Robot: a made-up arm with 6 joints.
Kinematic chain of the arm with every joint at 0, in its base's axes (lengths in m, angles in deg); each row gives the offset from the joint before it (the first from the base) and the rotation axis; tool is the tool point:
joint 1: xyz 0 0 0.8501 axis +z
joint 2: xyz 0.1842 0 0 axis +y
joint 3: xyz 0 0 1.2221 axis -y
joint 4: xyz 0 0 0.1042 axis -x
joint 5: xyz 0.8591 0 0 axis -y
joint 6: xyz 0.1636 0 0 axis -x
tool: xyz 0 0 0
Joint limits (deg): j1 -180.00..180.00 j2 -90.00..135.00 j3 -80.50..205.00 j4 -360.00..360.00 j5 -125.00..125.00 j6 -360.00..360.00
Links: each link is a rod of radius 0.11 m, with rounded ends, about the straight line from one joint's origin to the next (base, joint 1, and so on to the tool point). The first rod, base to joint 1, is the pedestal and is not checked.
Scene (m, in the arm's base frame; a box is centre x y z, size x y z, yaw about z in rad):
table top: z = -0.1
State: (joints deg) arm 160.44 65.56 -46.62 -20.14 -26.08 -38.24
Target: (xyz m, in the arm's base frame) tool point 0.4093 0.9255 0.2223
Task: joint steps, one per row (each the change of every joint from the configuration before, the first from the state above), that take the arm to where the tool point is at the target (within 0.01 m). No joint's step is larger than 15 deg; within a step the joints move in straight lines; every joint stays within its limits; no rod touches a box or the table.
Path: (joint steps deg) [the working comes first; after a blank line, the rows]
Joints at the target: 65.30 74.67 -38.37 -15.10 -20.40 -38.24
Straight joint move there: clear.

1: -13.59 1.30 1.18 0.72 0.81 0.00
2: -13.59 1.30 1.18 0.72 0.81 0.00
3: -13.59 1.30 1.18 0.72 0.81 0.00
4: -13.59 1.30 1.18 0.72 0.82 0.00
5: -13.60 1.31 1.17 0.72 0.81 0.00
6: -13.59 1.30 1.18 0.72 0.81 0.00
7: -13.59 1.30 1.18 0.72 0.81 0.00

